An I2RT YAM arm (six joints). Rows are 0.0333 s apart.
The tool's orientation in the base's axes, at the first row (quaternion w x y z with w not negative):
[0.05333, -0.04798, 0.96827, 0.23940]
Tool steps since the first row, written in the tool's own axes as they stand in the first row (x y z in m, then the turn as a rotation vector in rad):
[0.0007, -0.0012, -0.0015, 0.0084, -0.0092, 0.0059]
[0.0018, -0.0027, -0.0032, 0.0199, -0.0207, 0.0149]
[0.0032, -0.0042, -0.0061, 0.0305, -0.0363, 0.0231]
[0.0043, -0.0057, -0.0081, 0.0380, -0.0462, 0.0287]
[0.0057, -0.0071, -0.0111, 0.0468, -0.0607, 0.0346]
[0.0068, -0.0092, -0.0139, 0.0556, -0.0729, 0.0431]
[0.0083, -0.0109, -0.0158, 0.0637, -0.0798, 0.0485]
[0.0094, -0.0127, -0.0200, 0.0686, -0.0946, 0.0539]
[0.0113, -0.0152, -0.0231, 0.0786, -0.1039, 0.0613]
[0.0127, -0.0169, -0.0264, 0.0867, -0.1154, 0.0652]
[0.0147, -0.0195, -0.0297, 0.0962, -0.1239, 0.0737]
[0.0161, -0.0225, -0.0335, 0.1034, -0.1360, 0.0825]
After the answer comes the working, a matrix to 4 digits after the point.
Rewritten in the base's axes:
[-0.0007, -0.0018, 0.0007, -0.0068, -0.0059, -0.0105]
[-0.0017, -0.0040, 0.0013, -0.0160, -0.0126, -0.0251]
[-0.0032, -0.0068, 0.0030, -0.0240, -0.0232, -0.0408]
[-0.0042, -0.0091, 0.0040, -0.0298, -0.0298, -0.0512]
[-0.0057, -0.0118, 0.0058, -0.0364, -0.0404, -0.0642]
[-0.0068, -0.0151, 0.0072, -0.0429, -0.0478, -0.0784]
[-0.0082, -0.0176, 0.0079, -0.0497, -0.0518, -0.0873]
[-0.0094, -0.0212, 0.0106, -0.0524, -0.0627, -0.0994]
[-0.0112, -0.0250, 0.0119, -0.0606, -0.0681, -0.1115]
[-0.0127, -0.0281, 0.0139, -0.0669, -0.0769, -0.1212]
[-0.0146, -0.0321, 0.0153, -0.0746, -0.0811, -0.1338]
[-0.0160, -0.0366, 0.0171, -0.0796, -0.0881, -0.1480]

The tool's axes in the first row as the columns of a matrix, in the base's axes (rounded; the answer above uses it unrounded):
[-0.9897, -0.1184, 0.0803]
[-0.0674, 0.8808, 0.4687]
[-0.1262, 0.4585, -0.8797]

